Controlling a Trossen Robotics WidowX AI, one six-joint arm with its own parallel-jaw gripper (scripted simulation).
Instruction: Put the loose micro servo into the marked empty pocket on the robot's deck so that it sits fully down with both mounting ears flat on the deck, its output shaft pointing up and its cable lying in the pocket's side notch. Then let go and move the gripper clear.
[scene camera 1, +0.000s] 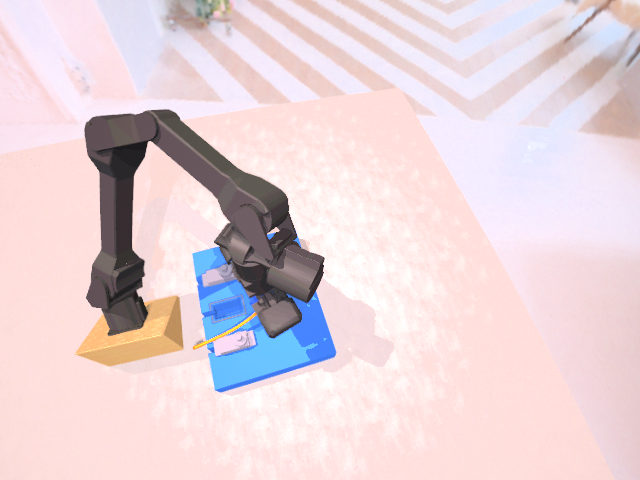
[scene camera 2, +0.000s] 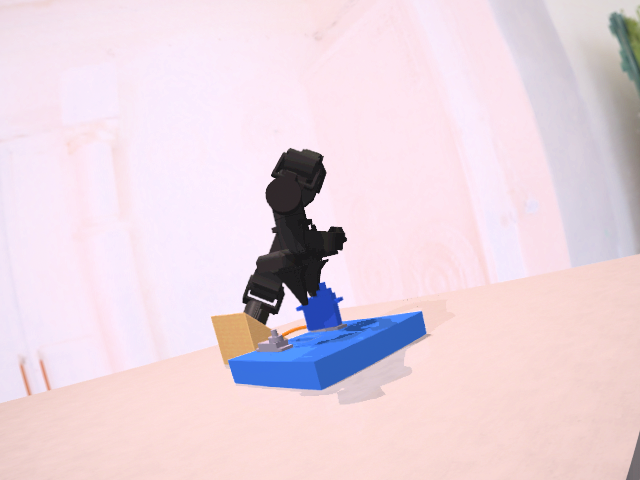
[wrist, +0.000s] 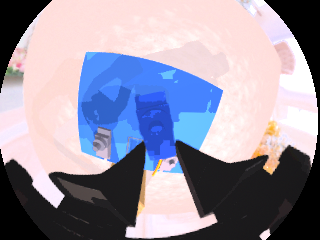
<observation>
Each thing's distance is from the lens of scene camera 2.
gripper (scene camera 2: 310, 303): 0.83 m
blue micro servo (scene camera 2: 322, 311): 0.81 m
blue deck (scene camera 2: 317, 364): 0.68 m
The marked spots on the blue micro servo and the blue deck are 0.15 m apart.
</observation>
